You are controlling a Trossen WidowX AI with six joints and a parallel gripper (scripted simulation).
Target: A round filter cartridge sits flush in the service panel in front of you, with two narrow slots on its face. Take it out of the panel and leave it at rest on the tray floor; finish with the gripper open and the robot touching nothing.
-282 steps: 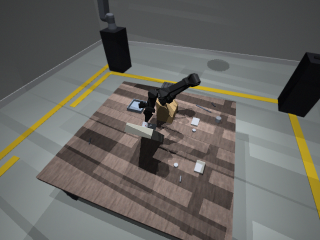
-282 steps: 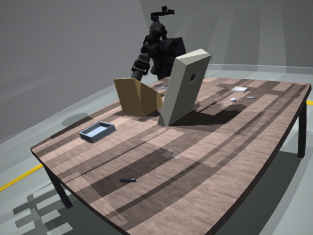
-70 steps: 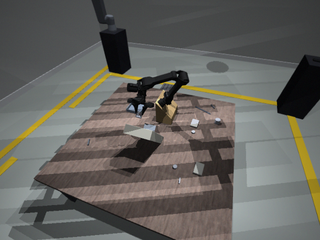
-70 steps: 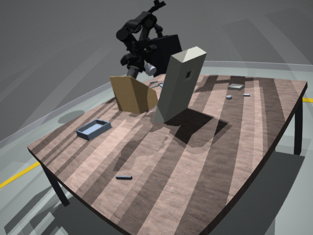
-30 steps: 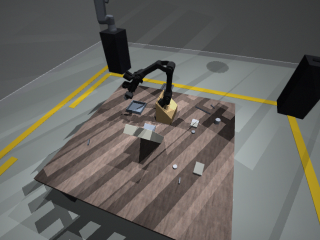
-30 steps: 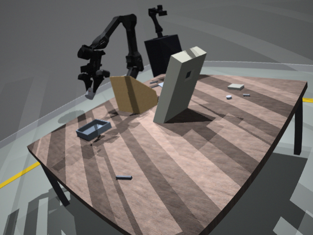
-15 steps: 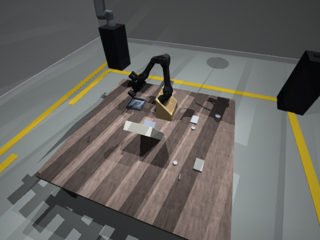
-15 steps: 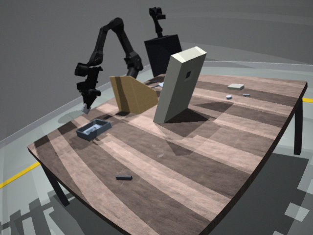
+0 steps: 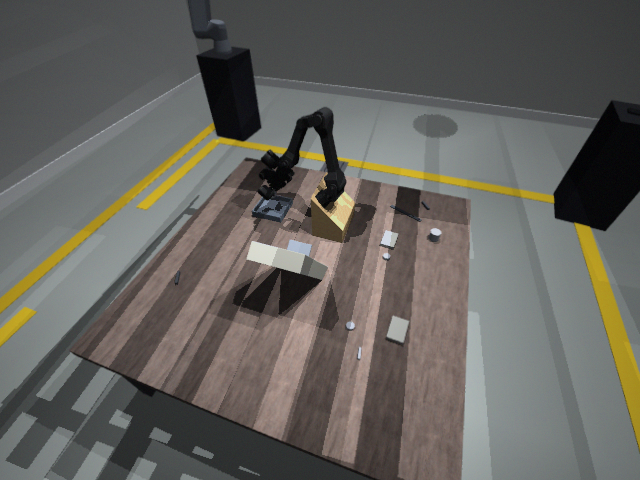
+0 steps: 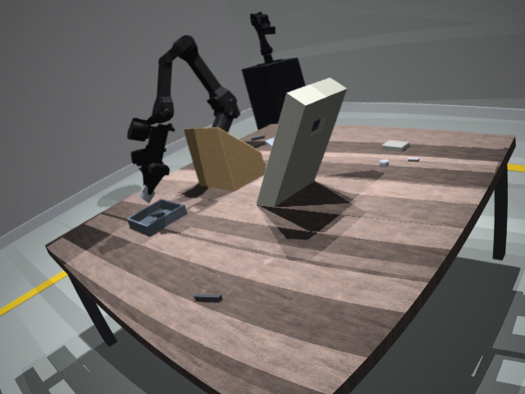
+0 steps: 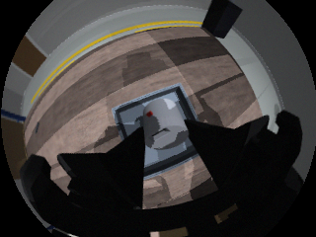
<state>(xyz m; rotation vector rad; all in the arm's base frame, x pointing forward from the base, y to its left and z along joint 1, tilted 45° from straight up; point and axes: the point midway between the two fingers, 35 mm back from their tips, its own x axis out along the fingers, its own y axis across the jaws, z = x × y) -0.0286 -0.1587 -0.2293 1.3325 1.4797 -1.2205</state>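
Right now my gripper tip is right at the round filter cartridge. The rest, counted from my gripper tip: grey service panel 36 cm ahead, 33 cm to the left, 6 cm above; blue-grey tray 9 cm below.
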